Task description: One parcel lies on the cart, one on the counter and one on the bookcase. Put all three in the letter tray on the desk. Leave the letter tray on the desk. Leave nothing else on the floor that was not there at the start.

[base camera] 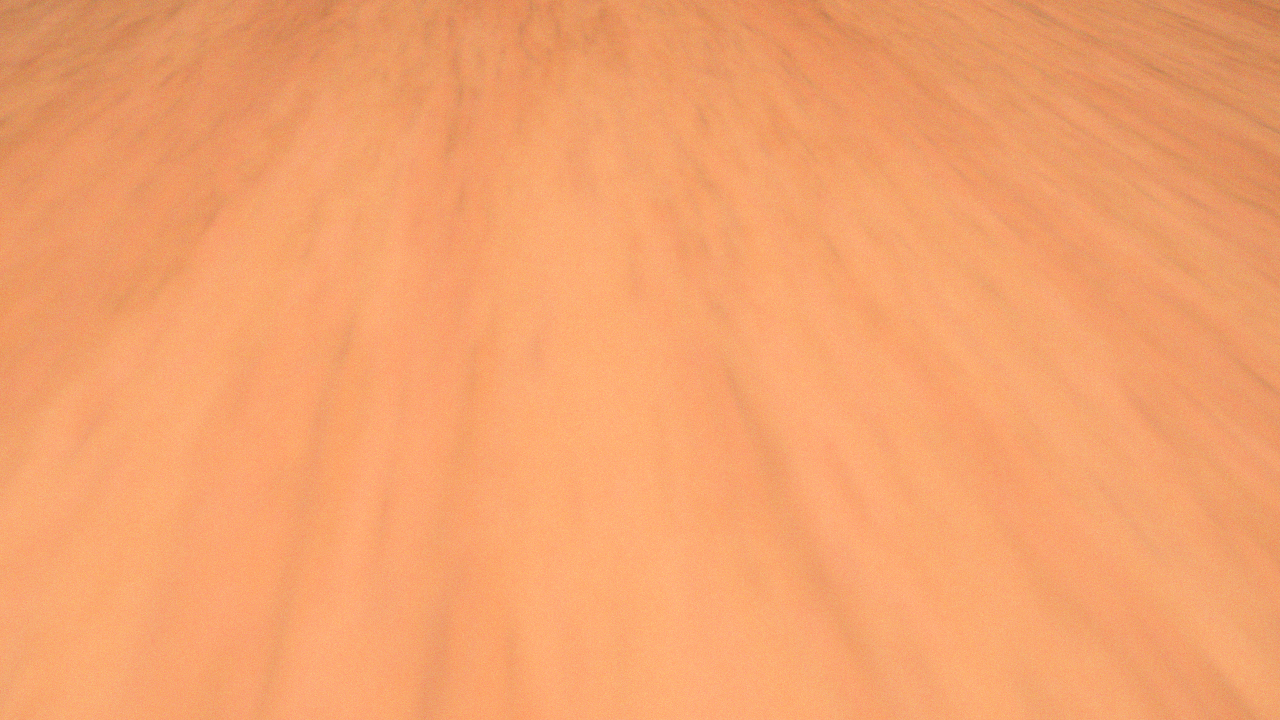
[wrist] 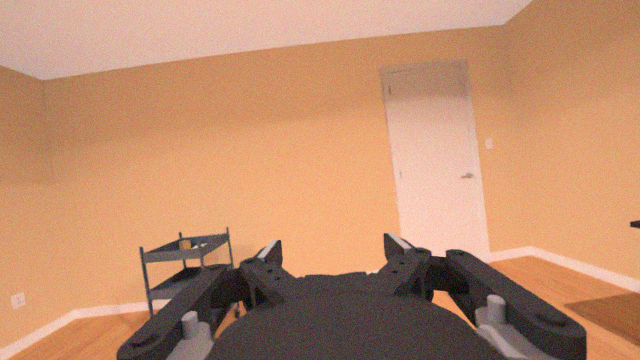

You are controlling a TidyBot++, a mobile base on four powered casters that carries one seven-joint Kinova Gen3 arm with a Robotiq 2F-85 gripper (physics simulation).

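Frame: origin at the arm's base, x ahead, y left, z up, level; millimetres.
Seen in the pictures: gripper, fingertip midpoint: (wrist: 332,247).
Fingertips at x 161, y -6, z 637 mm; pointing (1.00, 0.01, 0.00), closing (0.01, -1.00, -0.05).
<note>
A point is followed by its place in that frame.
The dark grey cart (wrist: 172,256) @(x 1172, y 1115, z 295 mm) stands at the lower left in the wrist view, against the far wall, partly hidden behind my gripper's left finger linkage. On its top shelf lies a small brown thing (wrist: 185,244) @(x 1379, y 1189, z 309 mm), perhaps the parcel, with something whitish beside it; both are too small to tell. My gripper (wrist: 332,247) @(x 161, y -6, z 637 mm) is open and empty, far from the cart. The counter, the bookcase and the letter tray do not show in these views.
A white door (wrist: 435,165) @(x 1871, y -1096, z 670 mm) is in the far wall, right of centre. A dark edge (wrist: 635,224) @(x 812, y -1321, z 315 mm), perhaps of the desk, shows at the far right. A darker patch (wrist: 612,312) @(x 1159, y -1699, z -396 mm) lies on the floor at the lower right. Wooden floor (base camera: 640,402) @(x 463, y -49, z -396 mm) fills the base camera view.
</note>
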